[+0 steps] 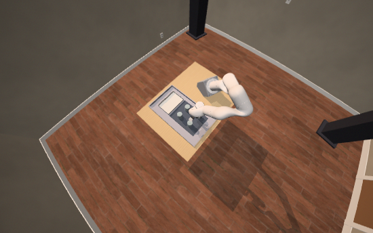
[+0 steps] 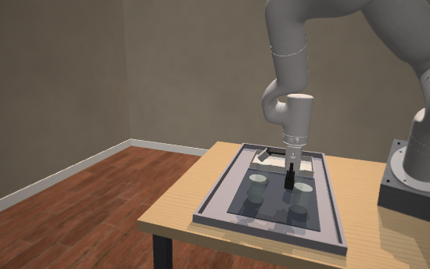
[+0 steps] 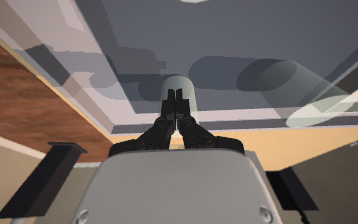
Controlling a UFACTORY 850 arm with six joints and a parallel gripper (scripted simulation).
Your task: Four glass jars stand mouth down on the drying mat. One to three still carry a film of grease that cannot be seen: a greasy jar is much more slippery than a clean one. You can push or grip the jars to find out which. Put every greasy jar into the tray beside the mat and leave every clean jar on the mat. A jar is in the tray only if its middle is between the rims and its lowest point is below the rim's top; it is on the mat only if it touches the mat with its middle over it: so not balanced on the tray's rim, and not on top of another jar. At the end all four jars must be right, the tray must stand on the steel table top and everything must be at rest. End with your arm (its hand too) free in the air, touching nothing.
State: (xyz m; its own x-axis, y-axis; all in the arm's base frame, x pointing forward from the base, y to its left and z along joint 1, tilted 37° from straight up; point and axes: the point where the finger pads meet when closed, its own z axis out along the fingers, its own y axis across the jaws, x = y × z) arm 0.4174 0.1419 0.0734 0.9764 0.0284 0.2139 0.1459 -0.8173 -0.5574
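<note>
The dark drying mat is 100 mm below my hand, 90 mm to the right of it and 60 mm ahead of it. Round my hand: cream tray (400 mm to the right, 100 mm ahead, 90 mm below).
</note>
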